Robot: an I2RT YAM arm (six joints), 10 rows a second.
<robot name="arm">
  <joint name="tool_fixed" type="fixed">
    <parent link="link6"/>
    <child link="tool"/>
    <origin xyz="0 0 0" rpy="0 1.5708 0"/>
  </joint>
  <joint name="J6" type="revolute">
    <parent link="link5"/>
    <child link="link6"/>
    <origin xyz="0.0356 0 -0.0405" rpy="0 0 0"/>
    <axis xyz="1 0 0"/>
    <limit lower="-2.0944" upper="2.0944"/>
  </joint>
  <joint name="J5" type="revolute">
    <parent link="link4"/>
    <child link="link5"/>
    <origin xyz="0.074 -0.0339 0.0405" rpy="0 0 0"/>
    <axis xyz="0 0 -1"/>
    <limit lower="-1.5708" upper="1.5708"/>
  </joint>
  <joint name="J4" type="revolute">
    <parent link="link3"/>
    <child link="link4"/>
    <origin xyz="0.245 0.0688 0.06" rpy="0 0 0"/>
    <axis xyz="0 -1 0"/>
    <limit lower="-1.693" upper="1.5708"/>
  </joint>
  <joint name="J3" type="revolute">
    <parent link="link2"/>
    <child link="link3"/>
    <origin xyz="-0.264 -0.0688 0" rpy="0 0 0"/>
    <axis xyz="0 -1 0"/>
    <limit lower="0" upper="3.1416"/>
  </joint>
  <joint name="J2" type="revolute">
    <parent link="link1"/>
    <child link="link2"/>
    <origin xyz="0.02 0.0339 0.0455" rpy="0 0 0"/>
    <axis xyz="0 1 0"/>
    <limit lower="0" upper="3.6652"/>
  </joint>
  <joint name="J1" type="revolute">
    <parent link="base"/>
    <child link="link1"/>
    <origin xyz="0 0 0.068" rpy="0 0 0"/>
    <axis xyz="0 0 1"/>
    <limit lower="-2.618" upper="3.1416"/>
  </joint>
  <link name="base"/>
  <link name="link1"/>
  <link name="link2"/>
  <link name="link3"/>
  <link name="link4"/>
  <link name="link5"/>
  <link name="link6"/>
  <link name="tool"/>
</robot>
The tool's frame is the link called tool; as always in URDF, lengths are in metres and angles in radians.
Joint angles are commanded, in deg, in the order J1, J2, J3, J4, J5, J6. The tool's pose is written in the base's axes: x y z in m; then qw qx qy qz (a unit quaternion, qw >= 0). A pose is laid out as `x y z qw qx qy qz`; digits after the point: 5 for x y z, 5 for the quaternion.
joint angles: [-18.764, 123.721, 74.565, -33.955, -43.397, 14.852]
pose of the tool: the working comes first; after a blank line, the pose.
Where each joint sits with the arm in this pose, in the base's axes (m; each line is computed from the numbers above, not from the rounded line before):
J1: 0.0000 0.0000 0.0680
J2: 0.0298 0.0257 0.1135
J3: 0.1465 -0.0866 0.3331
J4: 0.3633 -0.0876 0.1870
J5: 0.3989 -0.1355 0.1184
J6: 0.3716 -0.1004 0.0878
the tool: 0.3716 -0.1004 0.0878

0.37161 -0.10041 0.08784 0.06839 0.24693 0.89427 0.36693
